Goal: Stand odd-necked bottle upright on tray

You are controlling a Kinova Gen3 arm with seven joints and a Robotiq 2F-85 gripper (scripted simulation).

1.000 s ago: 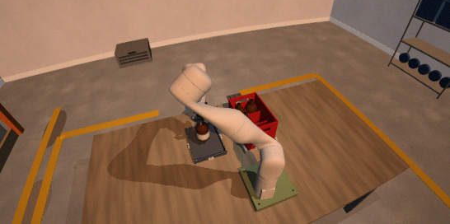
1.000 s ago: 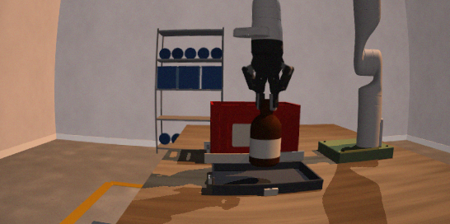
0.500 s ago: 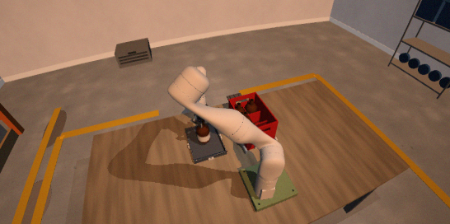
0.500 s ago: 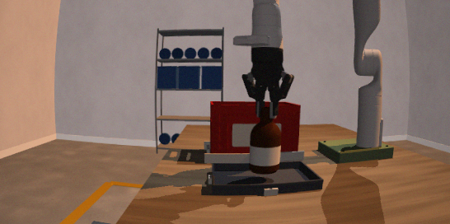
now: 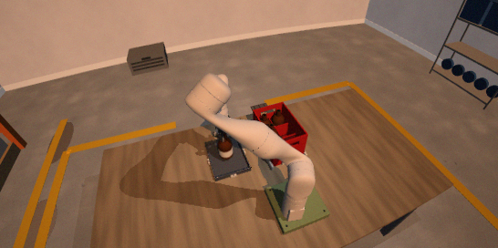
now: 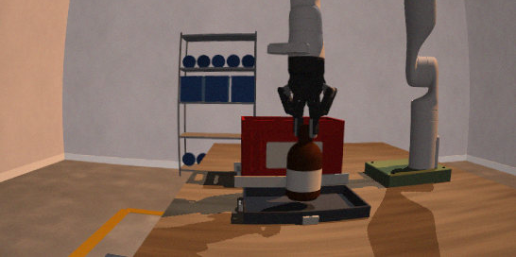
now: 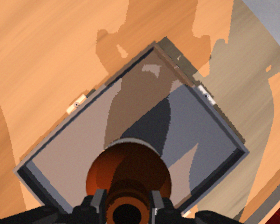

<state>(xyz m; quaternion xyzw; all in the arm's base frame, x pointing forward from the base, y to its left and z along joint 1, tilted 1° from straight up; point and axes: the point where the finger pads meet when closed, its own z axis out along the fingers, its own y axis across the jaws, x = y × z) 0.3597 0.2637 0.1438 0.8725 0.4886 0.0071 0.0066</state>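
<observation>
The dark tray is 16 cm below my hand. From my hand the other things lie so: red crate 5 cm ahead, 29 cm to the right, 9 cm below.
</observation>
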